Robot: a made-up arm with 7 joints. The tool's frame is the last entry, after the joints.
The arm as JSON. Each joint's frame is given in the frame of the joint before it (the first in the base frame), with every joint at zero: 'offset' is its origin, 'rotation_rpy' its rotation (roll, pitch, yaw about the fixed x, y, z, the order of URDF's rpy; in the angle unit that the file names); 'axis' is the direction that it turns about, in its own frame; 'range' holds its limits. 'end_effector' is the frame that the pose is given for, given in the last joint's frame.
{
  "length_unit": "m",
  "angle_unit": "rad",
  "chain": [
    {
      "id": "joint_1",
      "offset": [
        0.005,
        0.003,
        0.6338
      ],
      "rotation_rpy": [
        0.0,
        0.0,
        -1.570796
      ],
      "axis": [
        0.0,
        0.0,
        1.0
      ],
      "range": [
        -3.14,
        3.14
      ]
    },
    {
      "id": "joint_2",
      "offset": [
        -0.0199,
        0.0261,
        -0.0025
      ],
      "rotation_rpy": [
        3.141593,
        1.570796,
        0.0
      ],
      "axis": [
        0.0,
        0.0,
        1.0
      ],
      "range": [
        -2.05,
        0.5
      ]
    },
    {
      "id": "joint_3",
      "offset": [
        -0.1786,
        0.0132,
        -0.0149
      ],
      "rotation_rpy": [
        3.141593,
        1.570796,
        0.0
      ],
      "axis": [
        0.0,
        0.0,
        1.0
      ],
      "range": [
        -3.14,
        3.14
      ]
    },
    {
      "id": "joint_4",
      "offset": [
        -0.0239,
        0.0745,
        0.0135
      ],
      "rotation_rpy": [
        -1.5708,
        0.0,
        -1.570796
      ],
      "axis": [
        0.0,
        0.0,
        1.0
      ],
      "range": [
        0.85,
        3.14
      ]
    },
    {
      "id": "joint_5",
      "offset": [
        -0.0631,
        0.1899,
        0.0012
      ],
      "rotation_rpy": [
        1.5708,
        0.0,
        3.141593
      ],
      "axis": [
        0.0,
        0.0,
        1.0
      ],
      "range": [
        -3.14,
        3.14
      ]
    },
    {
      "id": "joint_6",
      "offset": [
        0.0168,
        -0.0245,
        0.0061
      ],
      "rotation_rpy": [
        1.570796,
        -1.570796,
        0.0
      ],
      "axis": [
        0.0,
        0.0,
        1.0
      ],
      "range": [
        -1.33,
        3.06
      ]
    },
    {
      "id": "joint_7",
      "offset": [
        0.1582,
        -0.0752,
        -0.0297
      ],
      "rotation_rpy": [
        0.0,
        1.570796,
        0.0
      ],
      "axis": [
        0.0,
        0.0,
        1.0
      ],
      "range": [
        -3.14,
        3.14
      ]
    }
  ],
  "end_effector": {
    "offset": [
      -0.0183,
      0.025,
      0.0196
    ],
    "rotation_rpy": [
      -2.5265,
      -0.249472,
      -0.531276
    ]
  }
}
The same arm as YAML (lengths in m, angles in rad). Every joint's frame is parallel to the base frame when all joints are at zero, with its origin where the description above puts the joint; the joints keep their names.
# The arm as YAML. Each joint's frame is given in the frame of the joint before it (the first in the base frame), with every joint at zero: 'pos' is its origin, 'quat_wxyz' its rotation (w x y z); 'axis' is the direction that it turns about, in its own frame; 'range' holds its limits. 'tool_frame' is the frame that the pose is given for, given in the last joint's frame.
length_unit: m
angle_unit: rad
joints:
  - joint: joint_1
    pos: [0.005, 0.003, 0.6338]
    quat_wxyz: [1.0, 0.0, 0.0, 0.0]
    axis: "+z"
    range: [-3.14, 3.14]
  - joint: joint_2
    pos: [0.0261, 0.0199, -0.0025]
    quat_wxyz: [1.0, 0.0, 0.0, 0.0]
    axis: "+y"
    range: [-2.05, 0.5]
  - joint: joint_3
    pos: [-0.0132, -0.0149, 0.1786]
    quat_wxyz: [1.0, 0.0, 0.0, 0.0]
    axis: "+z"
    range: [-3.14, 3.14]
  - joint: joint_4
    pos: [0.0745, 0.0239, 0.0135]
    quat_wxyz: [1.0, 0.0, 0.0, 0.0]
    axis: "-y"
    range: [0.85, 3.14]
  - joint: joint_5
    pos: [0.0631, -0.0012, -0.1899]
    quat_wxyz: [1.0, 0.0, 0.0, 0.0]
    axis: "-z"
    range: [-3.14, 3.14]
  - joint: joint_6
    pos: [0.0168, 0.0245, -0.0061]
    quat_wxyz: [1.0, 0.0, 0.0, 0.0]
    axis: "+y"
    range: [-1.33, 3.06]
  - joint: joint_7
    pos: [0.0752, -0.0297, -0.1582]
    quat_wxyz: [1.0, 0.0, 0.0, 0.0]
    axis: "-z"
    range: [-3.14, 3.14]
tool_frame:
  pos: [-0.025, 0.0183, -0.0196]
  quat_wxyz: [0.80208, 0.319598, -0.046267, -0.502378]

